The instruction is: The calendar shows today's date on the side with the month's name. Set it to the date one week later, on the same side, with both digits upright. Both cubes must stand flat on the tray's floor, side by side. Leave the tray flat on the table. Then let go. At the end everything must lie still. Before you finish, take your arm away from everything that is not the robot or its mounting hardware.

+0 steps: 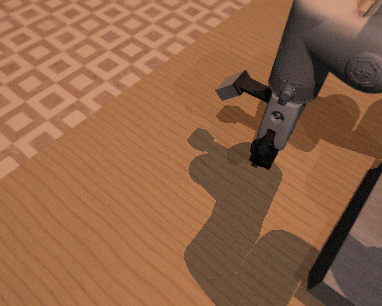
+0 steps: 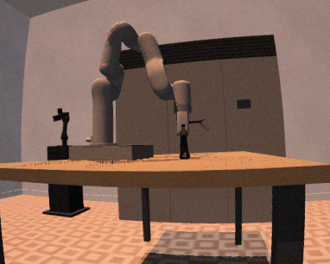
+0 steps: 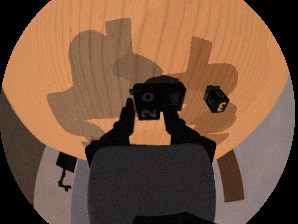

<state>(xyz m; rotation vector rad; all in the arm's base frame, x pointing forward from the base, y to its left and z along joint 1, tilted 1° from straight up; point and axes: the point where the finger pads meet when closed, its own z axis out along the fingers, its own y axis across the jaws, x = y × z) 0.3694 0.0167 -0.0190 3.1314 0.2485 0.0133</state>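
The black digit cube lies 20 mm below my hand. The rest, counted from my hand: black cube: 20 mm ahead, 120 mm to the right, 20 mm below.
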